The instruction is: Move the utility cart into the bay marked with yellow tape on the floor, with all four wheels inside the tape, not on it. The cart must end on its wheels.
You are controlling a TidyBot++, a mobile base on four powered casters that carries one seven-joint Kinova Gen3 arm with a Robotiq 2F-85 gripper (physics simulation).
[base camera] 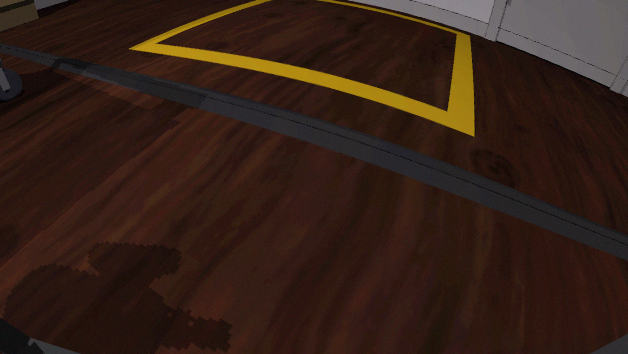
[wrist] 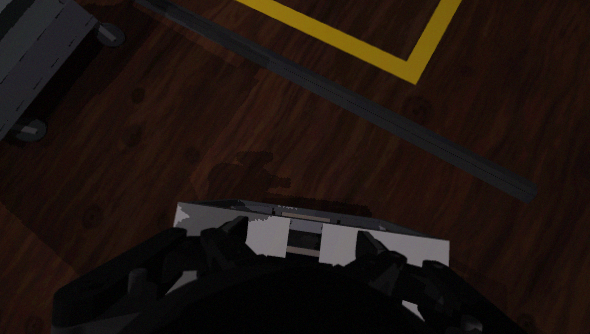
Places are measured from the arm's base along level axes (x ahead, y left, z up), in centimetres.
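Where they show: gripper, fingertip midpoint: (wrist: pixel 301 235).
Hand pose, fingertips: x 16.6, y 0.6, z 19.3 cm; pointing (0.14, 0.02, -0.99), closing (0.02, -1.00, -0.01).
Observation:
After its pixels a point has its place.
The utility cart (wrist: pixel 40 60) {x 54.4, y 101.3, z -21.6 cm} is partly visible as a grey body with two casters at the upper left of the wrist view. In the base view, one caster of the cart (base camera: pixel 12 86) {x 77.3, y 92.1, z -35.5 cm} shows at the left edge. The cart is outside the yellow tape bay (base camera: pixel 320 78) {x 87.7, y -1.8, z -39.6 cm} (wrist: pixel 350 44) {x 84.4, y -10.0, z -39.6 cm}, which lies at the top of both views. No cart wheel shows inside the visible part of the bay. My gripper (wrist: pixel 301 235) {x 16.6, y 0.6, z 19.3 cm} is open at the bottom of the wrist view, apart from the cart. The rest of the cart is out of frame.
A long dark raised strip (base camera: pixel 350 141) {x 59.6, y -7.3, z -38.5 cm} (wrist: pixel 350 101) {x 58.2, y -12.0, z -38.2 cm} lies on the floor between me and the bay; its right end shows in the wrist view. A tan box (base camera: pixel 17 16) {x 187.6, y 208.7, z -33.7 cm} is at the far left. White panels (base camera: pixel 560 40) {x 162.7, y -133.5, z -25.0 cm} stand behind the bay to the right.

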